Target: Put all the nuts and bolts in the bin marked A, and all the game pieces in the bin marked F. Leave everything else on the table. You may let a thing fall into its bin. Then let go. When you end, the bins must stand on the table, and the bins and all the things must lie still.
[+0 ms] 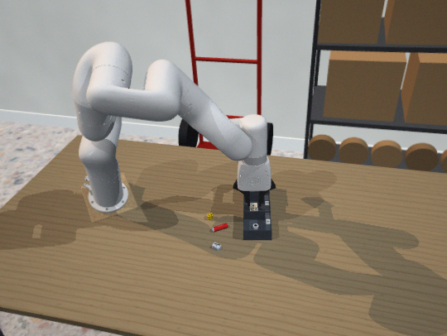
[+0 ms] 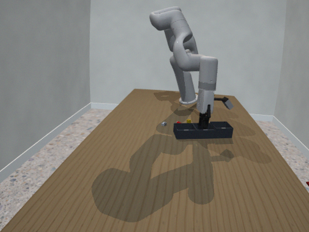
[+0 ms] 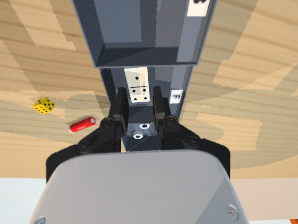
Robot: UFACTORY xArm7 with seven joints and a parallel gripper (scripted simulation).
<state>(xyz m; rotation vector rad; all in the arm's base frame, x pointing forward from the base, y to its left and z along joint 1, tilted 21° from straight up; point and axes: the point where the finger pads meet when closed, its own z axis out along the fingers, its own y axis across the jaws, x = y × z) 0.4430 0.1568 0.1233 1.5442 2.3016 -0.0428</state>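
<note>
The dark bin is 1 cm ahead of my hand and 3 cm below it. Round my hand: white domino 4 cm below; yellow die 12 cm behind, 8 cm to the right, 5 cm below; red cylinder 7 cm behind, 11 cm to the right, 5 cm below.
</note>
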